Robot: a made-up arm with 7 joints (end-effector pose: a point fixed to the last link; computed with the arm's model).
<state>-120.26 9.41 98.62 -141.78 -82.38 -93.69 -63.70</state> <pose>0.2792 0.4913 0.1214 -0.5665 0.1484 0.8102 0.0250</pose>
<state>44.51 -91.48 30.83 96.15 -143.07 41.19 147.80</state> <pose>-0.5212 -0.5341 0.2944 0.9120 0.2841 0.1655 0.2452</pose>
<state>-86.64 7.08 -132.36 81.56 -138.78 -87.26 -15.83</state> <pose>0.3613 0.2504 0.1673 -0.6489 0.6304 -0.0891 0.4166</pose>
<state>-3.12 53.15 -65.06 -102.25 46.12 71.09 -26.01</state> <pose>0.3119 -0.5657 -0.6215 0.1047 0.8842 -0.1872 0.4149</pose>
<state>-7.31 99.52 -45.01 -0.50 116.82 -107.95 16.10</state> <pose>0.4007 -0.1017 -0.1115 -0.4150 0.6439 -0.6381 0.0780</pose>
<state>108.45 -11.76 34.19 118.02 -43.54 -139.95 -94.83</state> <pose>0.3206 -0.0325 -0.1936 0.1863 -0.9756 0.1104 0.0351</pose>
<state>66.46 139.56 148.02 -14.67 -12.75 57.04 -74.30</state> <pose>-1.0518 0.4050 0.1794 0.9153 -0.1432 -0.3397 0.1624</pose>
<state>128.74 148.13 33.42 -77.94 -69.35 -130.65 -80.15</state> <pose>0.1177 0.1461 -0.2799 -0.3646 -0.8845 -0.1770 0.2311</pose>
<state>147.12 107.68 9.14 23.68 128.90 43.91 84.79</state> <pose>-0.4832 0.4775 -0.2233 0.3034 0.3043 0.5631 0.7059</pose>
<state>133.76 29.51 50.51 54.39 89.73 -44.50 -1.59</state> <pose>0.0137 0.7894 -0.0613 -0.3706 0.8379 0.3980 0.0470</pose>
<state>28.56 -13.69 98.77 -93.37 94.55 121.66 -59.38</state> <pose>0.6706 -0.4386 -0.4369 0.7249 -0.4382 0.5050 0.1658</pose>
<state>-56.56 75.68 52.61 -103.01 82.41 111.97 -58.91</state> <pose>-0.0147 -0.6791 -0.9058 0.7161 0.6760 0.0303 0.1713</pose>
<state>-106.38 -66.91 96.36 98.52 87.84 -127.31 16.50</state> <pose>0.0485 0.0010 -0.5706 -0.3434 -0.8371 -0.3409 0.2550</pose>
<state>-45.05 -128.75 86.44 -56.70 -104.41 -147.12 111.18</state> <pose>0.5221 -0.3446 0.2051 -0.3070 0.4505 0.8202 0.1736</pose>
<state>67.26 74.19 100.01 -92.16 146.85 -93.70 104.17</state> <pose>-0.5396 0.0689 -0.5732 -0.6032 -0.7593 -0.1992 0.1414</pose>
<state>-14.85 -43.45 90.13 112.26 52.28 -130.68 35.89</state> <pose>-0.3058 0.0058 -0.2172 -0.9130 -0.3461 0.2160 0.0060</pose>
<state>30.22 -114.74 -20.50 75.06 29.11 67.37 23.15</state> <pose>-0.0746 -0.2471 -0.1105 0.7956 0.4678 -0.3320 0.1949</pose>
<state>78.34 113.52 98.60 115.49 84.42 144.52 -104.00</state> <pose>0.0678 0.4926 0.7158 -0.2828 0.6635 -0.4315 0.5419</pose>
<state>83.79 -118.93 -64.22 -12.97 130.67 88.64 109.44</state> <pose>-0.0591 0.7528 0.1725 0.0524 0.5625 -0.8169 0.1165</pose>
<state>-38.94 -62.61 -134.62 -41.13 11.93 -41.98 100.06</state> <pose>0.3578 0.0805 0.2670 0.7526 0.6112 0.2318 0.0800</pose>
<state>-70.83 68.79 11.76 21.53 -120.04 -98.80 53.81</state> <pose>0.3952 -0.5211 -0.0887 -0.2145 -0.9091 0.3048 0.1861</pose>
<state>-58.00 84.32 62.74 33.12 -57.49 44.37 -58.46</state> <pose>0.4371 -0.1114 0.0456 -0.4124 0.7792 0.3353 0.3321</pose>
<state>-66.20 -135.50 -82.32 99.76 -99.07 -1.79 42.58</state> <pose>0.3945 -0.2578 0.1372 0.2956 0.1966 0.8669 0.3500</pose>
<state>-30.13 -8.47 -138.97 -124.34 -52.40 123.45 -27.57</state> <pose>0.5876 -0.5053 -0.0832 0.2114 0.8741 -0.0971 0.4264</pose>
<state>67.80 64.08 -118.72 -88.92 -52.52 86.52 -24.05</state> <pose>-0.5328 -0.0842 -0.5946 -0.3247 -0.8269 -0.0789 0.4524</pose>
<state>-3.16 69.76 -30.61 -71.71 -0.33 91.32 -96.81</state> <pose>0.0353 -0.0304 -0.9626 -0.1208 -0.7188 -0.4853 0.4830</pose>
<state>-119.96 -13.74 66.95 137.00 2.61 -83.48 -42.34</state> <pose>-0.2808 -0.2842 -0.1577 0.8333 0.5215 -0.0841 0.1632</pose>
